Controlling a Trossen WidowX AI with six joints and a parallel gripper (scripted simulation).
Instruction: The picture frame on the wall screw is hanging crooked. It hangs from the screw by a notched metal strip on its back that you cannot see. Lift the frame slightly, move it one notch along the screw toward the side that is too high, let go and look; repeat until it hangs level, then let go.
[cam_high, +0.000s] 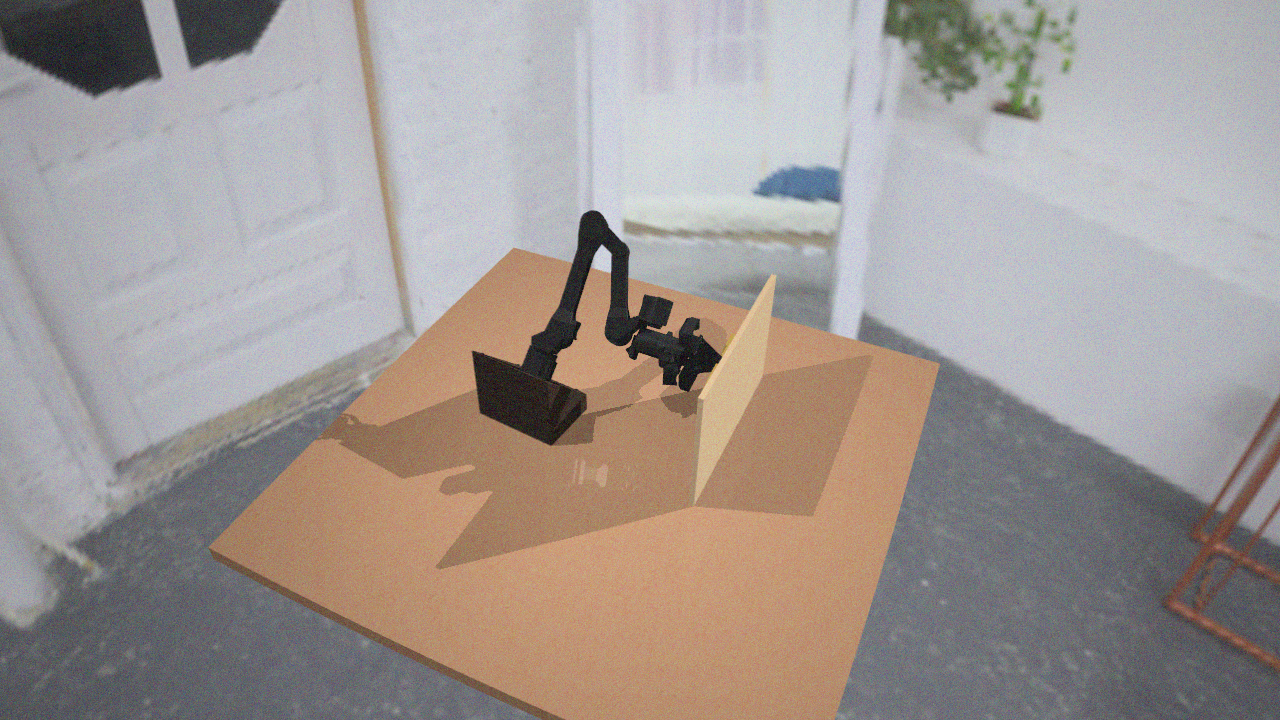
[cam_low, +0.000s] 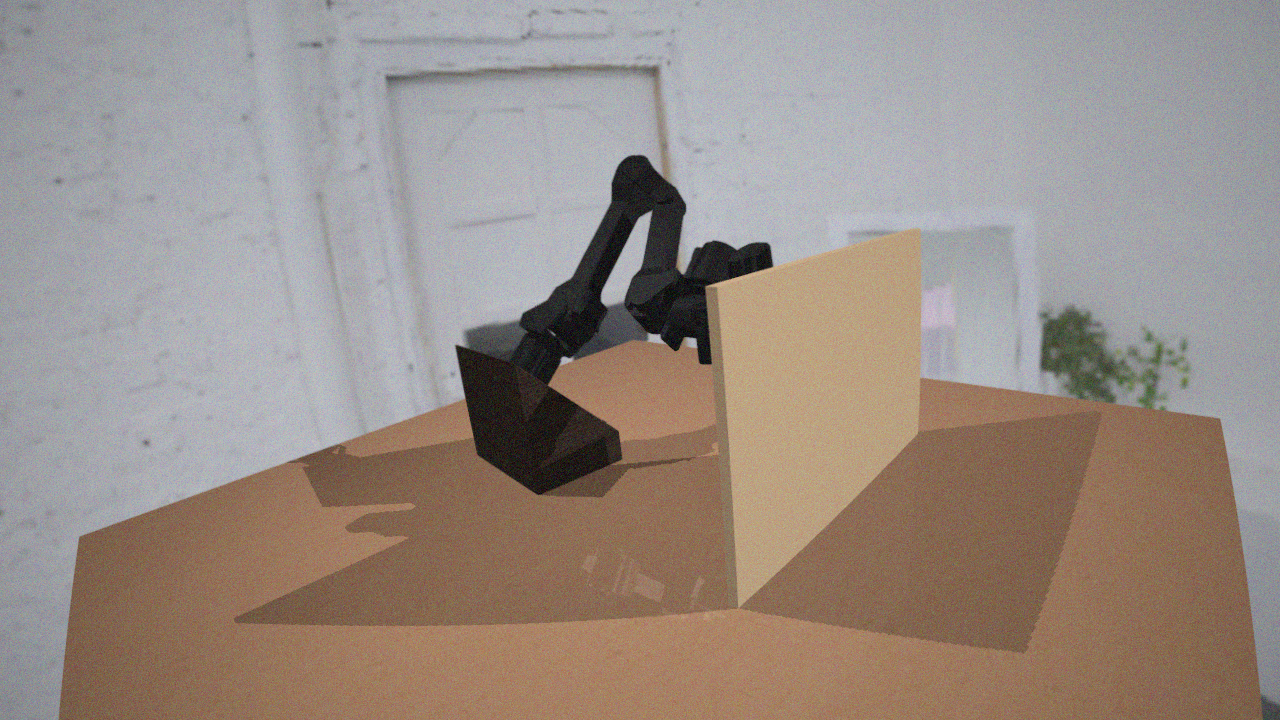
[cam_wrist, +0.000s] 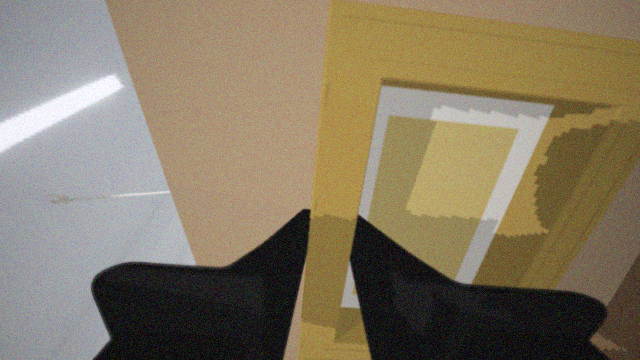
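My gripper tip is 50 mm above the picture frame and 10 mm to the right of it. Also, from my gripper tip: tan wall panel (70 mm below, 20 mm to the left, 20 mm ahead).
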